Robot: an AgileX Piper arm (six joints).
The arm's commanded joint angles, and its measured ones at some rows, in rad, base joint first. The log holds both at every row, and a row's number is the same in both.
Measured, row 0:
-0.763, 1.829, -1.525, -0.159, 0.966, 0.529
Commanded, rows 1 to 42:
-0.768, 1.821, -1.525, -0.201, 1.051, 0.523
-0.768, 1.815, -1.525, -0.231, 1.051, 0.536
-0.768, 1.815, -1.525, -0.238, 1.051, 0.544
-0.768, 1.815, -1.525, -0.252, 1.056, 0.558
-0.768, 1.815, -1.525, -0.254, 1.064, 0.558
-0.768, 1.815, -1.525, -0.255, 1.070, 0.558
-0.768, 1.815, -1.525, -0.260, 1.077, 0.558
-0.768, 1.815, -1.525, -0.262, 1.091, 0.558
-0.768, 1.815, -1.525, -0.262, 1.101, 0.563
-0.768, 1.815, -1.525, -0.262, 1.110, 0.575
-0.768, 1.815, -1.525, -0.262, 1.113, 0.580
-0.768, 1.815, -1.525, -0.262, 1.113, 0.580
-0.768, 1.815, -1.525, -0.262, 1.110, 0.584
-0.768, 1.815, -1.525, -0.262, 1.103, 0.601
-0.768, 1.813, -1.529, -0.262, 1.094, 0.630
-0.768, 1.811, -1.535, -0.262, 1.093, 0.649
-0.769, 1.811, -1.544, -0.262, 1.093, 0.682
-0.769, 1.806, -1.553, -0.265, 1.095, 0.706
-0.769, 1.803, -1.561, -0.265, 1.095, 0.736
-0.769, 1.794, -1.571, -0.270, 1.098, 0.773
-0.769, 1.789, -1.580, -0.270, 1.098, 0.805
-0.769, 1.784, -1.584, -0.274, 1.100, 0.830
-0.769, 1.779, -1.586, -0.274, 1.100, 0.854
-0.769, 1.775, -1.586, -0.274, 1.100, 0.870
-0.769, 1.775, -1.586, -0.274, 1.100, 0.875
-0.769, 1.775, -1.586, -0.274, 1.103, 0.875
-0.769, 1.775, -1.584, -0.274, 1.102, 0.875
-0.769, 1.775, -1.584, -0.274, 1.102, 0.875
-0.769, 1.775, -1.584, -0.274, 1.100, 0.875
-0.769, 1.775, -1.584, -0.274, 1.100, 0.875
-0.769, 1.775, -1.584, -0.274, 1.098, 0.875
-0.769, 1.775, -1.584, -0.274, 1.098, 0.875
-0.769, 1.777, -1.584, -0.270, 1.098, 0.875
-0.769, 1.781, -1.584, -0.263, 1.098, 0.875
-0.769, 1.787, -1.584, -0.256, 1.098, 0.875
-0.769, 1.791, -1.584, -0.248, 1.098, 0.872
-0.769, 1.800, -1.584, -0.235, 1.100, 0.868
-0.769, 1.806, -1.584, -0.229, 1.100, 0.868
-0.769, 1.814, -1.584, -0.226, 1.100, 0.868
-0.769, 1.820, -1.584, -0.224, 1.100, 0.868
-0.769, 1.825, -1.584, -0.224, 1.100, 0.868
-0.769, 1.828, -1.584, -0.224, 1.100, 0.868
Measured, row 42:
-0.765, 1.813, -1.583, -0.225, 1.080, 0.870
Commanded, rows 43 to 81:
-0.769, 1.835, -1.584, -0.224, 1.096, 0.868
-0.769, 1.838, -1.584, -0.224, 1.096, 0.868
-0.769, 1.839, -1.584, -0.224, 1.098, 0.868
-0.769, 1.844, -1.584, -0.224, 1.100, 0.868
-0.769, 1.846, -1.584, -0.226, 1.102, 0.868
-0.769, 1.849, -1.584, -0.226, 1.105, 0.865
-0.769, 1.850, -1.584, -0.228, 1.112, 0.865
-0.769, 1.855, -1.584, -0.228, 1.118, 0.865
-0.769, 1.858, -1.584, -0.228, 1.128, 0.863
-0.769, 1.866, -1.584, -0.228, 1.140, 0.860
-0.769, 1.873, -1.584, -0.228, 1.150, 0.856
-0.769, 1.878, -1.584, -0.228, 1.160, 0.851
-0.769, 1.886, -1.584, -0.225, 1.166, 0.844
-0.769, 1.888, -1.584, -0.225, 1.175, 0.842
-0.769, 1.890, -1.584, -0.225, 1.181, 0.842
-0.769, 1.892, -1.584, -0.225, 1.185, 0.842
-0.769, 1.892, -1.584, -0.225, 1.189, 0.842
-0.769, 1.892, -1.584, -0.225, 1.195, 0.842
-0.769, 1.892, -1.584, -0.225, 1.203, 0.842
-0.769, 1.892, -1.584, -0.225, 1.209, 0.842
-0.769, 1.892, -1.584, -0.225, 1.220, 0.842
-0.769, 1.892, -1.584, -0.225, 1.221, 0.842
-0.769, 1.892, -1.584, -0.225, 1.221, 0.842
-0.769, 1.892, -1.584, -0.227, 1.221, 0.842
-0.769, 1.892, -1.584, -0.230, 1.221, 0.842
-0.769, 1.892, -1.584, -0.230, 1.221, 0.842
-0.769, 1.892, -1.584, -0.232, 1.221, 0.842
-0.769, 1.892, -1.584, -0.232, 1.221, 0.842
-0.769, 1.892, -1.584, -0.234, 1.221, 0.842
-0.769, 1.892, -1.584, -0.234, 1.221, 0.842
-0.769, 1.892, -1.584, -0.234, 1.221, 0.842
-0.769, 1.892, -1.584, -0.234, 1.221, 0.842
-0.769, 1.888, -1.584, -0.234, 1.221, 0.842
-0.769, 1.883, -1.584, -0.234, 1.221, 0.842
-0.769, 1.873, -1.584, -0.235, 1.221, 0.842
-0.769, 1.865, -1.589, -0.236, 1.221, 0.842
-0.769, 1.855, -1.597, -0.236, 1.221, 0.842
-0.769, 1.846, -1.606, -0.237, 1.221, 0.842
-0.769, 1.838, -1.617, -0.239, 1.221, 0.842
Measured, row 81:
-0.765, 1.881, -1.588, -0.217, 1.124, 0.851
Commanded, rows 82 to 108:
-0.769, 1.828, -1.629, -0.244, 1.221, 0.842
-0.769, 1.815, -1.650, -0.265, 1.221, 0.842
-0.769, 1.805, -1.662, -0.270, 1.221, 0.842
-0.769, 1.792, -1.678, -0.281, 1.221, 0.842
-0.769, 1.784, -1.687, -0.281, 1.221, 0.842
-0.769, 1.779, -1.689, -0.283, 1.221, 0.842
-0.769, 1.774, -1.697, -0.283, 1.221, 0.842
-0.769, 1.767, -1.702, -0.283, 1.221, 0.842
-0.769, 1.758, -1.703, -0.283, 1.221, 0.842
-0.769, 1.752, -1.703, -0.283, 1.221, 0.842
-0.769, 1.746, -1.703, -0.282, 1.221, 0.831
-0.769, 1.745, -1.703, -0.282, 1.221, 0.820
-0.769, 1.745, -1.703, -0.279, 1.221, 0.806
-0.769, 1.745, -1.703, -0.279, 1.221, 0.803
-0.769, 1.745, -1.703, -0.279, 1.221, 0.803
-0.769, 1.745, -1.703, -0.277, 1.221, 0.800
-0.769, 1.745, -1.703, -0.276, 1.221, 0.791
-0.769, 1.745, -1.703, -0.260, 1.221, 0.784
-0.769, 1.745, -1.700, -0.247, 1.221, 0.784
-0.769, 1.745, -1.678, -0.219, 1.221, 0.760
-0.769, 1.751, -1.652, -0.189, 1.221, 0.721
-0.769, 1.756, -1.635, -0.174, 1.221, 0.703
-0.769, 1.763, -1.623, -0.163, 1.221, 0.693
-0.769, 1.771, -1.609, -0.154, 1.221, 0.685
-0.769, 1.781, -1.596, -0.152, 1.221, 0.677
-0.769, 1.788, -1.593, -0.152, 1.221, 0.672
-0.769, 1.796, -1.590, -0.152, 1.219, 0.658
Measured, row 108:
-0.765, 1.771, -1.618, -0.158, 1.128, 0.706
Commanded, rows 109 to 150:
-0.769, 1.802, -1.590, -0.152, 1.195, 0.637
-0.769, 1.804, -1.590, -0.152, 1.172, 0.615
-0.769, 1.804, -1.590, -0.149, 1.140, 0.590
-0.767, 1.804, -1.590, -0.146, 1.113, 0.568
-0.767, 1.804, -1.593, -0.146, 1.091, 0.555
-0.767, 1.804, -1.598, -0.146, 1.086, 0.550
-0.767, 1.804, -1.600, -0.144, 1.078, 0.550
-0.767, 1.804, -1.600, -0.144, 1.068, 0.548
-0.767, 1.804, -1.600, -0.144, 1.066, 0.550
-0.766, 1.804, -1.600, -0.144, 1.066, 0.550
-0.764, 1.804, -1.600, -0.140, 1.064, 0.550
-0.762, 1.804, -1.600, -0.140, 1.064, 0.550
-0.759, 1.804, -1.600, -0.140, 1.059, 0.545
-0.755, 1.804, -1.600, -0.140, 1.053, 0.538
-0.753, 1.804, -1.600, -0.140, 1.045, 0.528
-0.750, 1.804, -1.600, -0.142, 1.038, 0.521
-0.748, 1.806, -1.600, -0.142, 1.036, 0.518
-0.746, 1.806, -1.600, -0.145, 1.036, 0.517
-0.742, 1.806, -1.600, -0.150, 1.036, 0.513
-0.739, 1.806, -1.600, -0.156, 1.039, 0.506
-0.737, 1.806, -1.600, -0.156, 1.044, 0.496
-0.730, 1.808, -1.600, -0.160, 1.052, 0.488
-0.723, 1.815, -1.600, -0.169, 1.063, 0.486
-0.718, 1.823, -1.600, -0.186, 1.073, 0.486
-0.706, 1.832, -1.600, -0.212, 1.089, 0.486
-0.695, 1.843, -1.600, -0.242, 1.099, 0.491
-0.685, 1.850, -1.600, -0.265, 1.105, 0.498
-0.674, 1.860, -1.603, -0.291, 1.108, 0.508
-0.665, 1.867, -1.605, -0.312, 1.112, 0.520
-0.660, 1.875, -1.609, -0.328, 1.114, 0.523
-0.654, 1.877, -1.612, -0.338, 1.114, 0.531
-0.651, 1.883, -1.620, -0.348, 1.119, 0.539
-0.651, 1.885, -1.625, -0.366, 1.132, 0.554
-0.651, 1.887, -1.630, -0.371, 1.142, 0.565
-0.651, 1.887, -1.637, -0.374, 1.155, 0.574
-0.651, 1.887, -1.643, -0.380, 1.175, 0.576
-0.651, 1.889, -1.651, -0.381, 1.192, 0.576
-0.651, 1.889, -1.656, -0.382, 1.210, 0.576
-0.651, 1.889, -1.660, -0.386, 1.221, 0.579
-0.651, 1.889, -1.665, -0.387, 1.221, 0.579
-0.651, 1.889, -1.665, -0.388, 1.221, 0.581
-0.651, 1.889, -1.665, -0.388, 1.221, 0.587
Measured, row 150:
-0.651, 1.890, -1.653, -0.366, 1.124, 0.568
